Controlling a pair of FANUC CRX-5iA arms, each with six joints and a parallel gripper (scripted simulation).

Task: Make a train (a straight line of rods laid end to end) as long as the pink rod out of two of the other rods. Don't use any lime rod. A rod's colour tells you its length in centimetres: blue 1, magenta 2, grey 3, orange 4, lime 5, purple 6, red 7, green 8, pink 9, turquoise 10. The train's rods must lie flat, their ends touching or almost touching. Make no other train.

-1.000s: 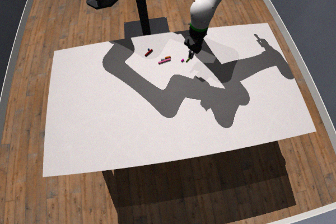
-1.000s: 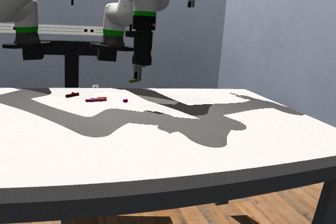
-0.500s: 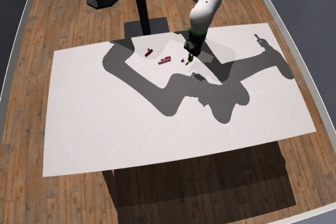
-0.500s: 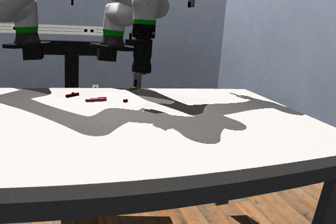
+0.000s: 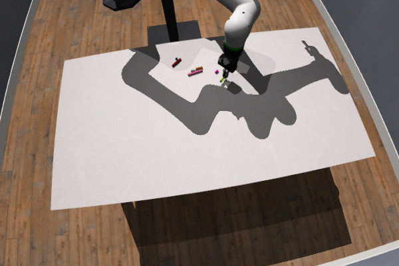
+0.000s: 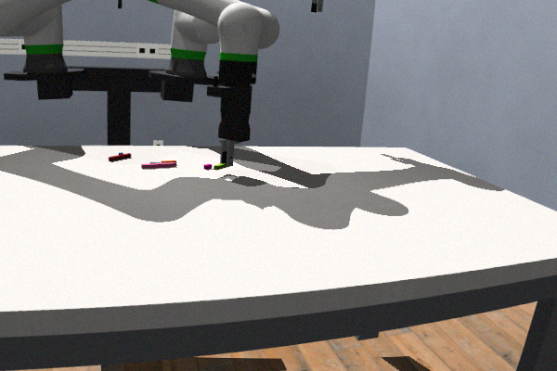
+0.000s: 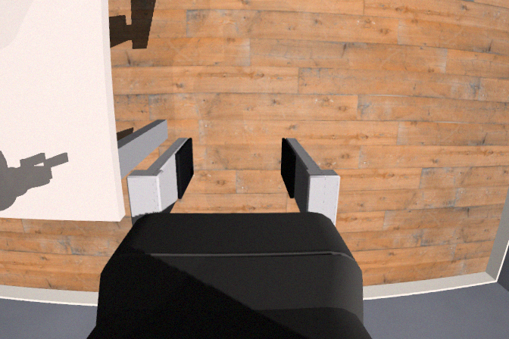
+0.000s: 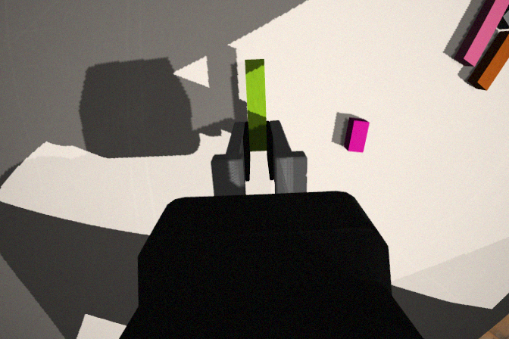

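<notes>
Right now the magenta rod is 5 cm behind my right hand, 4 cm to the right of it and 3 cm below it. From my right hand the other things lie so: pink rod: 7 cm behind, 16 cm to the right, 3 cm below; orange rod: 9 cm behind, 13 cm to the right, 3 cm below; lime rod: 1 cm ahead, 2 cm to the right, 2 cm below.
</notes>
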